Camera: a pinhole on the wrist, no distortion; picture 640 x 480 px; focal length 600.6 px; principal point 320.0 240.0 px. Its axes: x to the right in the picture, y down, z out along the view. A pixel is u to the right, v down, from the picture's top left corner.
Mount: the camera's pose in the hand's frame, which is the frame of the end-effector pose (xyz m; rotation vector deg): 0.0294 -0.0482 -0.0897 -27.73 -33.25 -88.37
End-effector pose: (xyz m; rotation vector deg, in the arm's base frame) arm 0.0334 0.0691 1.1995 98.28 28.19 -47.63
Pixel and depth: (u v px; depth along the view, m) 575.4 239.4 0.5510
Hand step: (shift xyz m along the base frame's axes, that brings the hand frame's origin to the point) -0.0624 -0.4946 0.0135
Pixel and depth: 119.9 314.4 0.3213
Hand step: 0.1767 -0.1676 0.0964
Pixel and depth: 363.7 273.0 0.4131
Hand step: 0.0800 -0.2984 0.0637
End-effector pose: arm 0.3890 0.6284 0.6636 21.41 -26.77 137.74
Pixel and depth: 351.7 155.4 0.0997
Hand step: -0.0161 0.0025 -0.0072
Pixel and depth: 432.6 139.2 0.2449
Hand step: -0.0084 -0.1176 0.0876
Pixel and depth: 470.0 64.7 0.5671
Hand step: 0.0588 -0.4166 0.2735
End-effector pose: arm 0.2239 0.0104 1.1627 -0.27 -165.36 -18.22
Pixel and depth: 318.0 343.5 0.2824
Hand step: -0.0910 0.1528 -0.0830
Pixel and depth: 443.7 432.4 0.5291
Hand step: -0.2526 0.2737 -0.2993
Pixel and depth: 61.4 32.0 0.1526
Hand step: 0.0322 0.0943 0.0299
